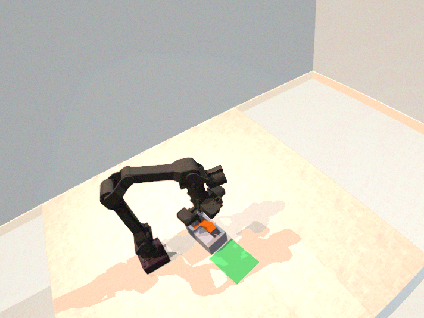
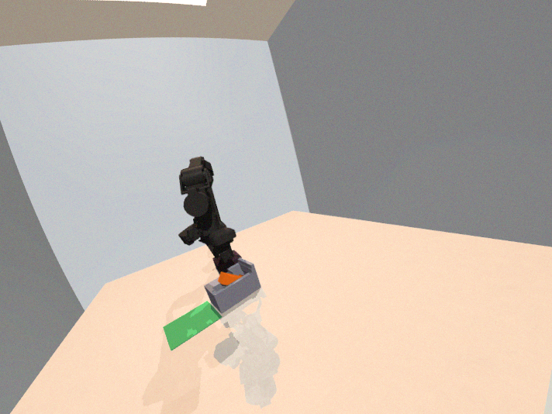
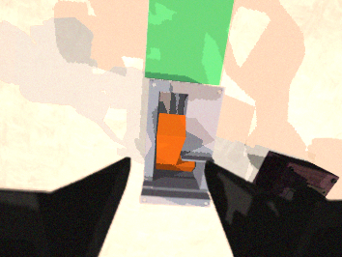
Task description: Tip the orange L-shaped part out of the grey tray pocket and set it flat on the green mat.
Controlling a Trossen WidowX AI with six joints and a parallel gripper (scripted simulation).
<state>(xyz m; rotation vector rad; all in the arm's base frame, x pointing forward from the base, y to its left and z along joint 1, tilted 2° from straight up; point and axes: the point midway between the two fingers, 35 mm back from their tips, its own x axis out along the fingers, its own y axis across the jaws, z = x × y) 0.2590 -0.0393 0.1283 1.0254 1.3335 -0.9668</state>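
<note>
My gripper tip is now 100 mm above the orange L-shaped part, 30 mm to the right of it and 30 mm past it. From my gripper tip the other things lie so: green mat 150 mm below, 140 mm to the right, 20 mm ahead.
</note>
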